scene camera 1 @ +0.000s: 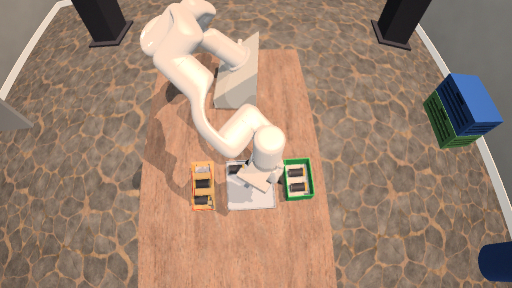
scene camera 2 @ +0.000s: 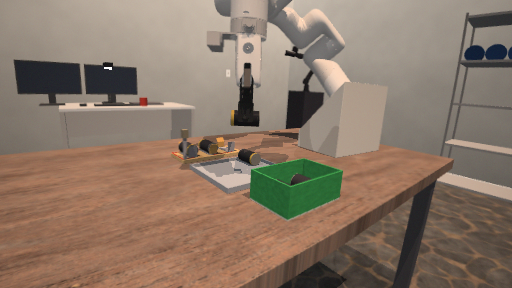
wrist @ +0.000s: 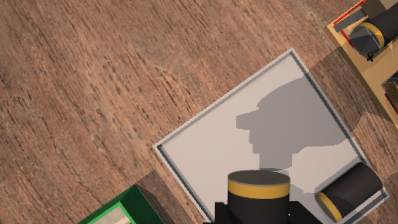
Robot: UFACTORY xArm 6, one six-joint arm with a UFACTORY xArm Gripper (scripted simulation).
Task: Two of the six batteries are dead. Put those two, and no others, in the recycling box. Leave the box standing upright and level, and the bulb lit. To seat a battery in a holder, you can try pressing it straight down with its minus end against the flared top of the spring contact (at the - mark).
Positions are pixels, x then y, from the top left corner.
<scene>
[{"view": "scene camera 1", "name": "grey tray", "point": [240, 196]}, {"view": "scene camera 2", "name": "my gripper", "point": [245, 120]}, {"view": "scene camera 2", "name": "green recycling box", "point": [288, 202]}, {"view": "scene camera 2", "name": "grey tray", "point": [230, 175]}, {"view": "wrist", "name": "grey tray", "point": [279, 119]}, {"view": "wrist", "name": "battery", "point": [361, 182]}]
</scene>
